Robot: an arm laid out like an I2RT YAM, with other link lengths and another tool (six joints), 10 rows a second.
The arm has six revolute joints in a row. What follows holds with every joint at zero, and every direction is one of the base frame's.
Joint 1 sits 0.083 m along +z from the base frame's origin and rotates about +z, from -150 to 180 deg.
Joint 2 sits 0.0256 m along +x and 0.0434 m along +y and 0.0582 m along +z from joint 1 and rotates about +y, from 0 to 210 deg.
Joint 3 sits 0.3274 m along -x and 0.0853 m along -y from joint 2 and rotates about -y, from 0 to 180 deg.
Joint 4 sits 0.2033 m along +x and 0.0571 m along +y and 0.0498 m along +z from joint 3 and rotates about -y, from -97 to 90 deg.
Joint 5 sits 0.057 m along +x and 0.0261 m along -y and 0.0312 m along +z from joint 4 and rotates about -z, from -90 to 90 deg.
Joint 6 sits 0.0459 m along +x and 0.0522 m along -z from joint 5 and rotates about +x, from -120 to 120 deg.
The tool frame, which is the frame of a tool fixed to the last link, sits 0.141 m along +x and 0.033 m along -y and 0.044 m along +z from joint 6; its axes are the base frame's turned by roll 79.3, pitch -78.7 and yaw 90 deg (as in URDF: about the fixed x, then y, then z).
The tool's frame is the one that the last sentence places.
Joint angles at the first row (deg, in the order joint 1, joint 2, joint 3, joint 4, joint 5, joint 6):
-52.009, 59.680, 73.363, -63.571, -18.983, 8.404
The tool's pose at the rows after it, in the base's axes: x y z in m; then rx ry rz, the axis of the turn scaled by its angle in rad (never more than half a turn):
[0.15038 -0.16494 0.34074 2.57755 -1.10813 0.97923]
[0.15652 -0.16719 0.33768 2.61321 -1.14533 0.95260]
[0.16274 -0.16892 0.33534 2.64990 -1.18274 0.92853]
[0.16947 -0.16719 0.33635 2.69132 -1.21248 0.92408]
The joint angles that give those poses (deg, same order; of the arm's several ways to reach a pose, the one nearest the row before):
-50.565, 61.385, 74.434, -64.336, -18.829, 10.088
-50.062, 63.594, 75.768, -65.341, -19.485, 11.509
-49.842, 65.800, 77.297, -66.543, -20.533, 12.712
-49.670, 67.548, 79.221, -68.118, -22.392, 13.759

